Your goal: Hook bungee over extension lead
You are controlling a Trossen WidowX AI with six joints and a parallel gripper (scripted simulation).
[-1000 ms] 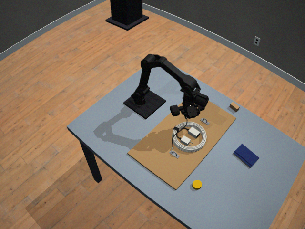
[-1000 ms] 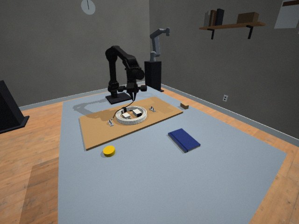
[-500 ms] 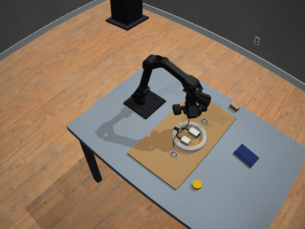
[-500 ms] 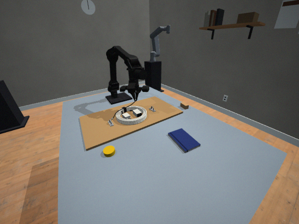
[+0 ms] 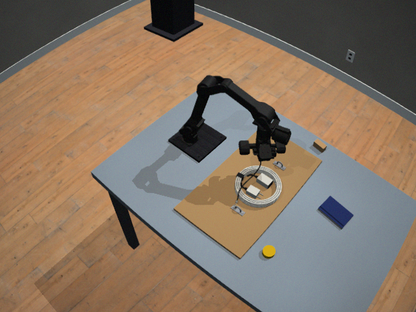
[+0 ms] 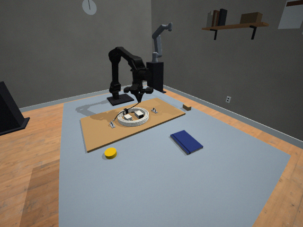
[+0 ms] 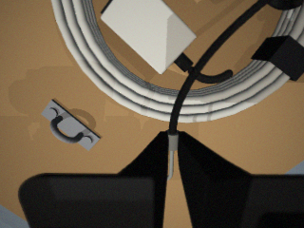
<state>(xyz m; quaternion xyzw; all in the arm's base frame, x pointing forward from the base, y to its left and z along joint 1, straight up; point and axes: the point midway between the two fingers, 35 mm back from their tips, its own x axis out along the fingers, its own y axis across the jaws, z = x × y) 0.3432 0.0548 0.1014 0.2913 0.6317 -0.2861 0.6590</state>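
The extension lead coil is 50 mm ahead of my hand, 80 mm to the right of it and 90 mm below it. The rest, counted from my hand: yellow disc: 260 mm ahead, 290 mm to the right, 110 mm below; then small wooden block: 150 mm ahead, 310 mm to the left, 100 mm below.
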